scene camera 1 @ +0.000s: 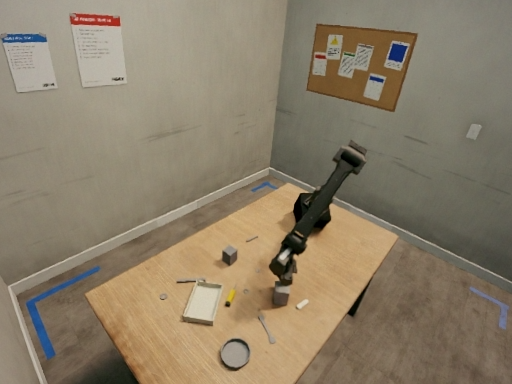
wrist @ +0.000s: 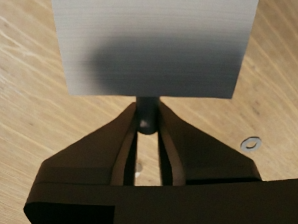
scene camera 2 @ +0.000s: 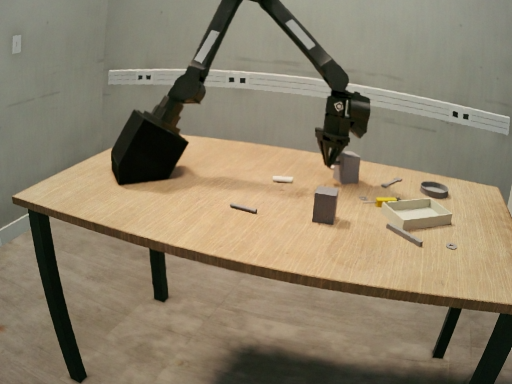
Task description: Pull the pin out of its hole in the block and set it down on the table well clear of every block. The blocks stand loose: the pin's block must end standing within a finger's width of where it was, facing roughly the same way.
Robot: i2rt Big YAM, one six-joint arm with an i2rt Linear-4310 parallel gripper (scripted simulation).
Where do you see a grey block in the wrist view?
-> At 194, 56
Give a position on a white tray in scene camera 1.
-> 204, 301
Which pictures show the white tray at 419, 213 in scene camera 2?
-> Scene camera 1 and scene camera 2 only.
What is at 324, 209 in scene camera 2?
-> A grey block.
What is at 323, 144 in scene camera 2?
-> My gripper.
